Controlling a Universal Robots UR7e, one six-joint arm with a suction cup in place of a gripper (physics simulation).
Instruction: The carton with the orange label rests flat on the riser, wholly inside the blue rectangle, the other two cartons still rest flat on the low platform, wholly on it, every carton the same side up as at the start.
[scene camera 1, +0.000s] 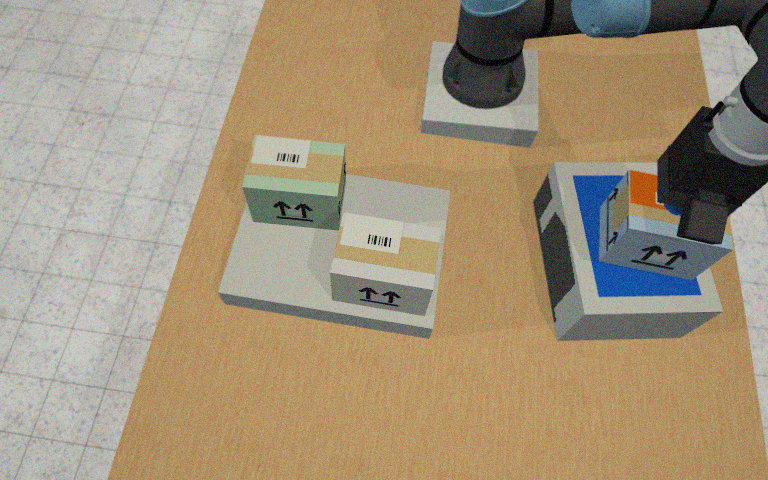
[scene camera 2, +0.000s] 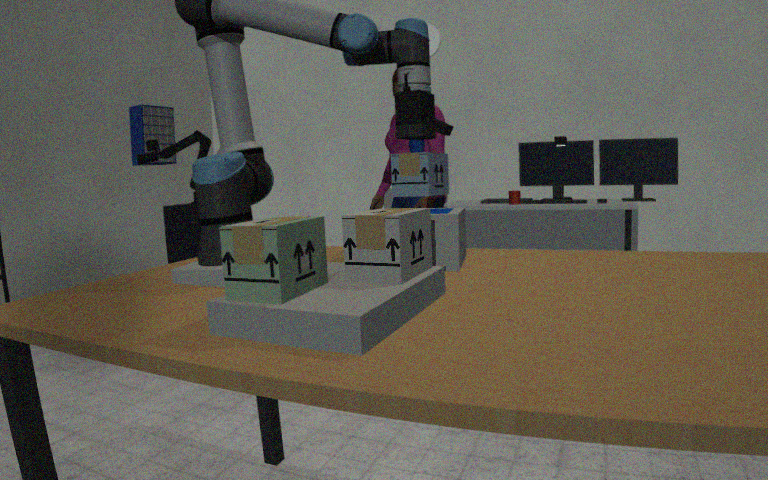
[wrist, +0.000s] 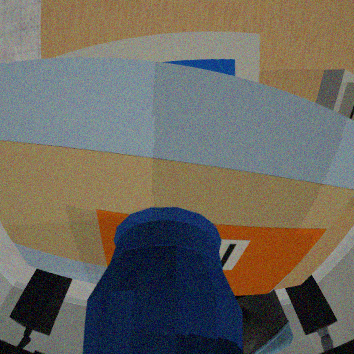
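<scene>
The wrist view shows the suction cup (wrist: 165, 280) together with a riser (wrist: 236, 53) and a blue-grey carton (wrist: 96, 138). In scene camera 1 the riser (scene camera 1: 590, 300) and the blue-grey carton (scene camera 1: 636, 231) appear again, along with a white carton (scene camera 1: 380, 263) and a low platform (scene camera 1: 283, 269). Scene camera 2 shows the low platform (scene camera 2: 345, 317) too.
</scene>
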